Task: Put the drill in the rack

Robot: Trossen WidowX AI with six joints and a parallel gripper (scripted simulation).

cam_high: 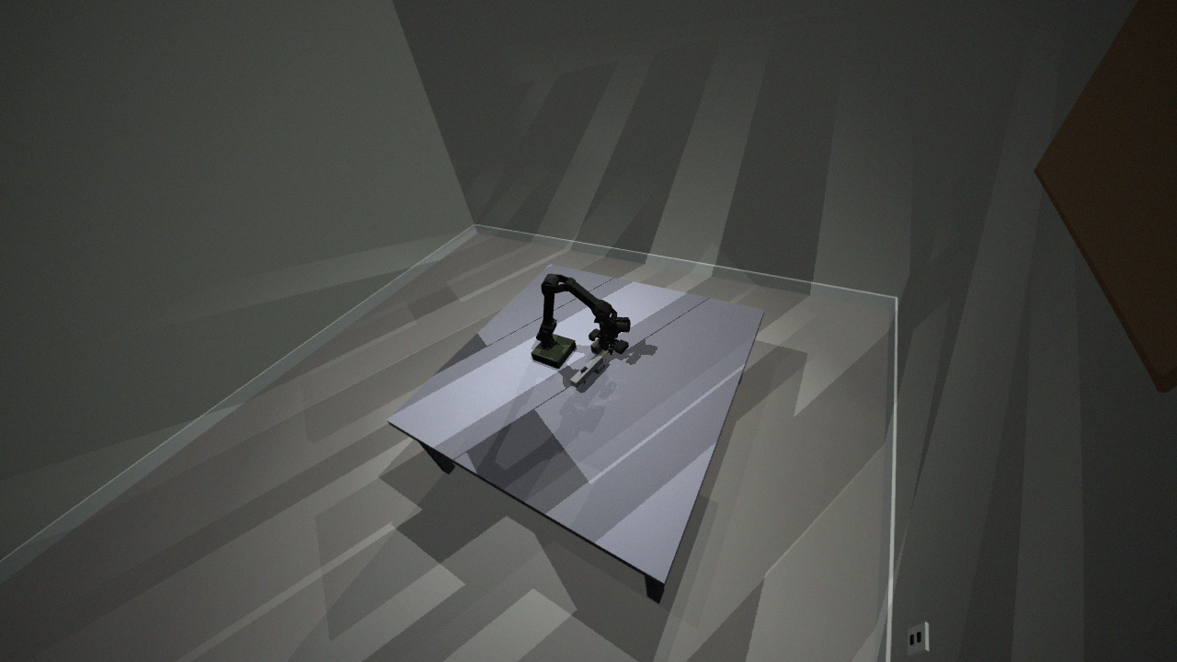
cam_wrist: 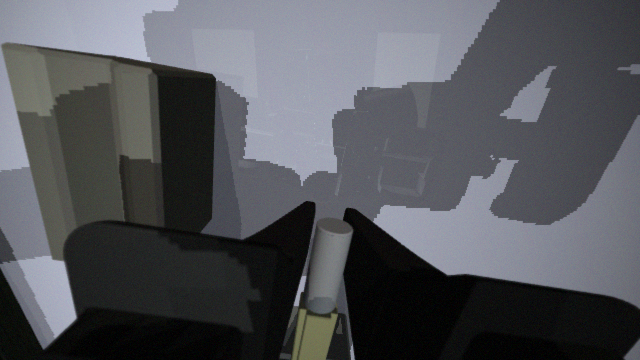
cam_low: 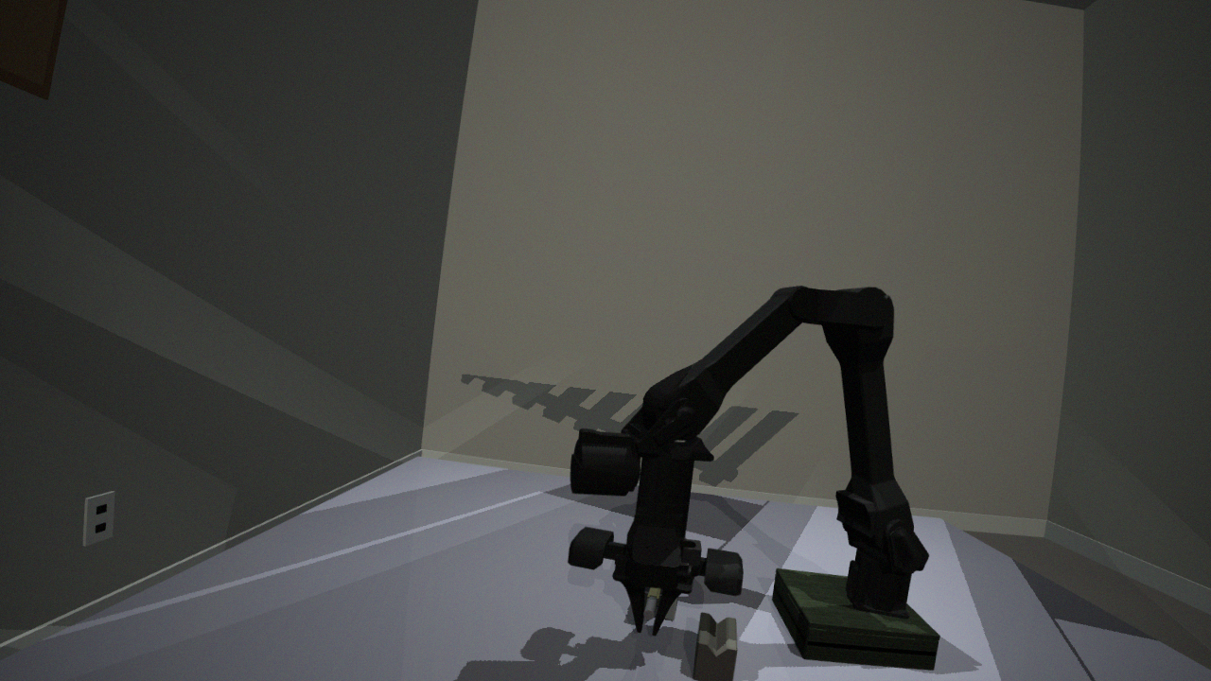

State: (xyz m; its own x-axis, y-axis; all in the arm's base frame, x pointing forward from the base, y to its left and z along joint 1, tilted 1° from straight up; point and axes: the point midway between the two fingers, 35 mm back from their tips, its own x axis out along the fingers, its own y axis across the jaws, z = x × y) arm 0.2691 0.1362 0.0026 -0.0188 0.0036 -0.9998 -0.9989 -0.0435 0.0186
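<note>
Right now the white cylindrical drill is 5 cm to the right of my gripper tip and 3 cm above it. From my gripper tip the other things lie so: pale block-shaped housing 15 cm to the right, 3 cm above, 1 cm ahead; thin dark drill 18 cm to the right, 4 cm above, 1 cm ahead; rack 8 cm behind, 1 cm to the left.
</note>
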